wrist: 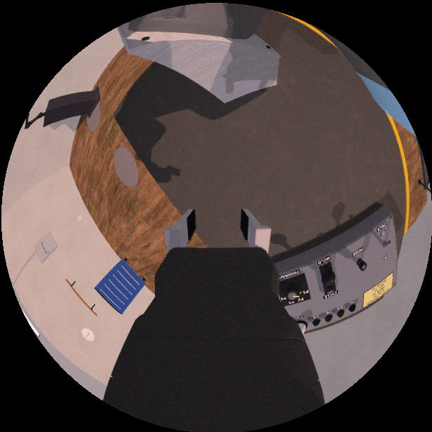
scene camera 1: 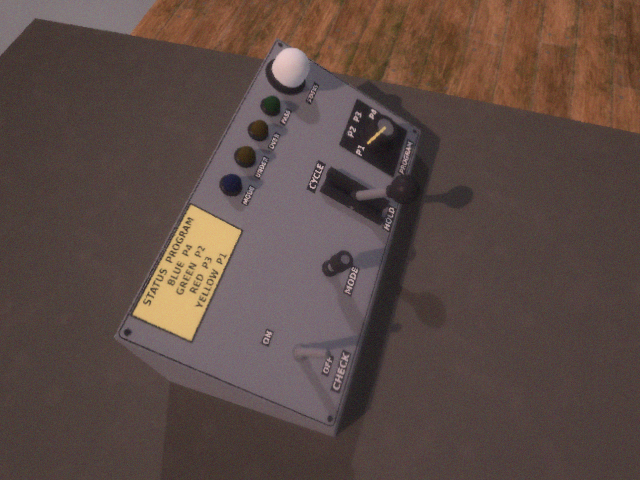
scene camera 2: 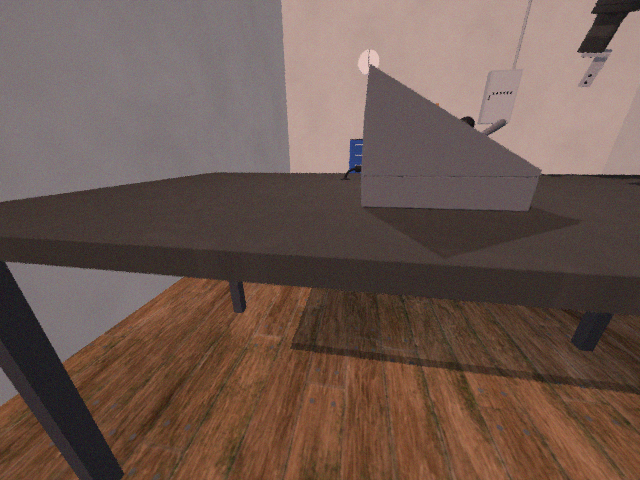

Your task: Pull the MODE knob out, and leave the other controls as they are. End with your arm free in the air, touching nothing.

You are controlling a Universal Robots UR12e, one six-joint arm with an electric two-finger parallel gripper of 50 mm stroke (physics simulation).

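Places are measured from the arm's base along level axes (x back, y right, z up), in centimetres.
Pixels of known places: gripper, fingertip midpoint: [scene camera 2: 584, 84].
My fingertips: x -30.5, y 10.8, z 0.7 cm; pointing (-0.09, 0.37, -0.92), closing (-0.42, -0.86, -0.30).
Ahead of a thing's pixels: the offset from my fingertips to its top centre. "spot": to the spot under its first point. Level surfaces: height alone.
The MODE knob @[dx -29.8, dy -27.8, dz -9.8 cm] [scene camera 1: 338, 262] [wrist: 361, 264] is a small black knob standing up from the sloped face of the grey control box [scene camera 1: 279, 248] [scene camera 2: 434, 139] [wrist: 345, 285]; how far it stands out is hard to tell. It does not show in scene camera 2. My gripper [wrist: 217, 218] is open and empty in the wrist view, in the air to the side of the box and apart from it. In scene camera 2 a finger shows at the top right, above and beyond the box's low edge.
Beside the knob are the CYCLE/HOLD lever @[dx -27.1, dy -15.0, dz -7.5 cm] [scene camera 1: 403, 189] [wrist: 327, 276] at its HOLD side, the CHECK toggle @[dx -27.3, dy -39.6, dz -10.8 cm] [scene camera 1: 310, 352] and the PROGRAM dial @[dx -35.5, dy -4.5, dz -10.4 cm] [scene camera 1: 385, 127] [wrist: 292, 296]. A white dome @[spot: dx -48.5, dy -8.1, dz -2.6 cm] [scene camera 1: 290, 67] and several small lamps line the upper edge. The box stands on a dark table @[dz -24.0 cm] [scene camera 1: 516, 310] [scene camera 2: 206, 217].
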